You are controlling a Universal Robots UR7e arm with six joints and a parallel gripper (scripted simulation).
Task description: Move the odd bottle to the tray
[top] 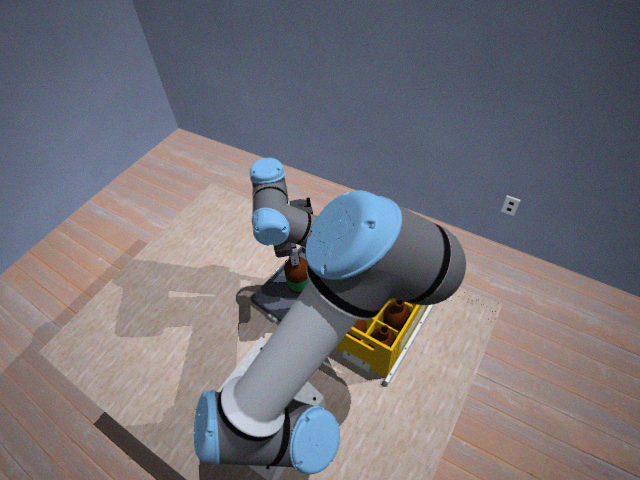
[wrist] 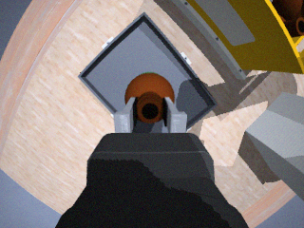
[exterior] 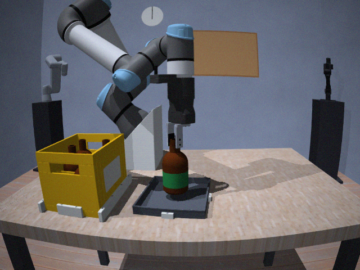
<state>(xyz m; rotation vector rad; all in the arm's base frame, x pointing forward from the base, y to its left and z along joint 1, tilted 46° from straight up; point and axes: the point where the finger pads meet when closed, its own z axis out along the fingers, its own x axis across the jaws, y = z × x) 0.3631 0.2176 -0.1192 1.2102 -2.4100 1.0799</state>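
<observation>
My gripper is now 160 mm above the dark tray. Also, from my hand: bottle: 140 mm ahead, 220 mm to the right, 90 mm below; yellow crate: 50 mm ahead, 270 mm to the right, 90 mm below.
</observation>
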